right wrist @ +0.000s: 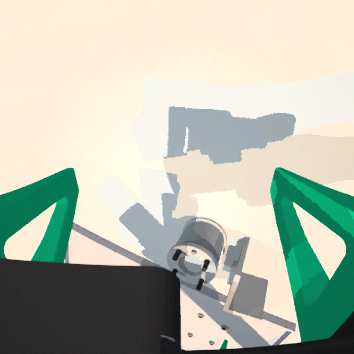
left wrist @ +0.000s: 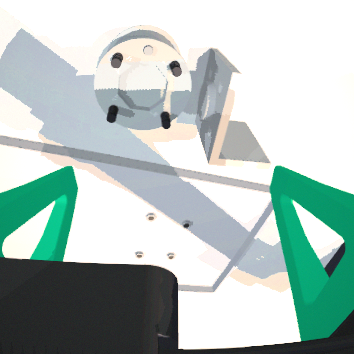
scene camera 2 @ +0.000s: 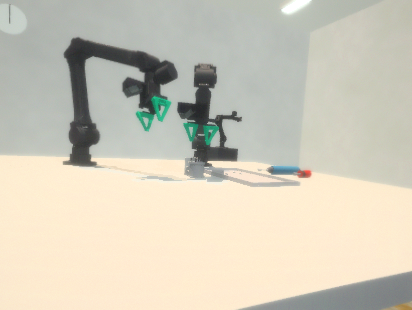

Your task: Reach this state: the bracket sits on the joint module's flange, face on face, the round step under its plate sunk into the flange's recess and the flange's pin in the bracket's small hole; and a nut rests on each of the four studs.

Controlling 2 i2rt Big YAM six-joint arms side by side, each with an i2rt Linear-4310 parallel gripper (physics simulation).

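Places are measured from the left arm's base along level axes (x right, y ahead, z up), in centimetres.
Pixels of known places: left gripper, fingertip midpoint: (right wrist: 180, 326) (left wrist: 173, 176) (scene camera 2: 199, 143); right gripper, fingertip midpoint: (right wrist: 174, 178) (scene camera 2: 153, 126); right arm's base, link origin: (scene camera 2: 80, 164).
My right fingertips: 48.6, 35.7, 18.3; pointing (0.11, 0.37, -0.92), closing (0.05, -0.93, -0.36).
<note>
Behind a point stands the place of what it marks, as x, y, z.
The joint module (scene camera 2: 197, 169) @[31.3, 39.9, 3.3] (left wrist: 142, 87) @[29.6, 37.5, 5.4] (right wrist: 202, 240) @[32.6, 36.8, 4.2] stands upright, flange up, with black studs and a small pale pin near the flange's edge. No nut or bracket is on it. The grey L-shaped bracket (left wrist: 215, 100) @[28.9, 32.2, 5.1] (right wrist: 250, 295) @[25.1, 29.4, 3.8] stands right beside it, one plate upright. Several small nuts (left wrist: 151, 216) @[12.7, 35.8, 0.9] (right wrist: 200, 315) @[12.9, 35.8, 0.9] lie apart on the shallow tray (scene camera 2: 272, 184) @[16.2, 63.6, 0.8] (left wrist: 225, 179) @[18.3, 28.1, 0.7] (right wrist: 110, 245) @[22.8, 52.5, 0.8]. My left gripper (scene camera 2: 200, 142) @[28.3, 35.9, 13.3] (left wrist: 173, 176) @[28.3, 35.9, 13.3] is open and empty, above the tray and module. My right gripper (scene camera 2: 154, 125) @[48.6, 35.7, 18.3] (right wrist: 174, 178) @[48.6, 35.7, 18.3] is open and empty, higher, at the picture's left.
A blue tool (scene camera 2: 284, 170) @[-20.5, 41.7, 2.2] with a red end (scene camera 2: 304, 174) @[-19.9, 53.0, 1.8] lies beyond the tray at the right. A small dark jointed arm (scene camera 2: 223, 130) and a dark box (scene camera 2: 223, 153) show behind my left arm. Arm shadows fall across the tray and table.
</note>
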